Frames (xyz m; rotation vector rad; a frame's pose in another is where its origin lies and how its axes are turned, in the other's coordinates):
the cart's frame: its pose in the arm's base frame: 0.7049 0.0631 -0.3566 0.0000 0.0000 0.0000
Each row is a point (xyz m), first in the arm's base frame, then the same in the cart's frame.
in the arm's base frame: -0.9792 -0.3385 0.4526
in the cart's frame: -1.6841 -0.4016 0.8092
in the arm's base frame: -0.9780 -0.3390 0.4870
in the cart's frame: -1.6829 -0.4021 0.8436
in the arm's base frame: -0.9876 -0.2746 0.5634
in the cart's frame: -1.6925 -0.3377 0.9200
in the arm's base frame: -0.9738 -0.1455 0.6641
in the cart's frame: -1.6787 -0.2086 1.0207
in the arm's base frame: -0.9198 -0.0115 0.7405
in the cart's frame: -1.6247 -0.0746 1.0971
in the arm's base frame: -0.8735 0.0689 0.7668
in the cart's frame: -1.5784 0.0058 1.1234
